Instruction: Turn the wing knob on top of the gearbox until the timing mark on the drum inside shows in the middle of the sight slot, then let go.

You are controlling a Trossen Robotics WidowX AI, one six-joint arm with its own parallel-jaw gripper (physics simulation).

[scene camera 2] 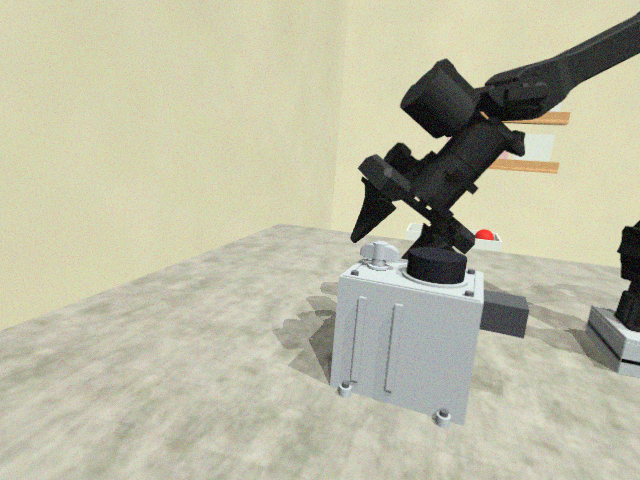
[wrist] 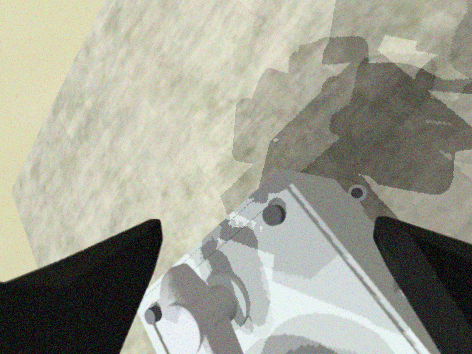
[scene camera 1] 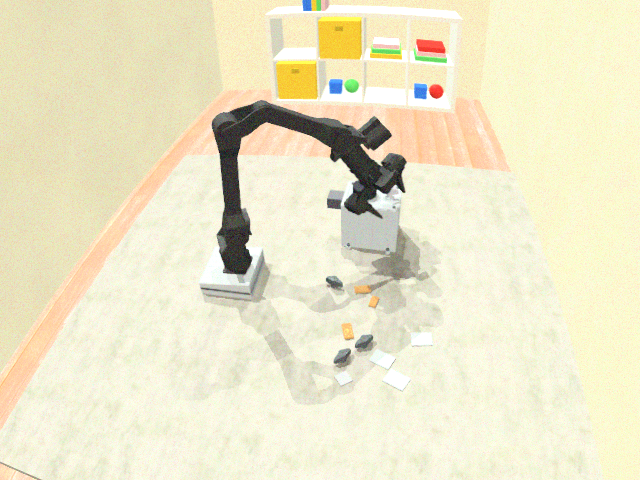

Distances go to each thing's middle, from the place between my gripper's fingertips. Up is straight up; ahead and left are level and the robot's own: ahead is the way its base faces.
Labels:
Now: hand 1 cm past the grey wing knob (scene camera 2: 380, 251), 4 cm to the right of it and 1 cm above it. Also, from my hand: gearbox (scene camera 2: 407, 336) (8 cm behind, 4 cm to the left, 5 cm below).

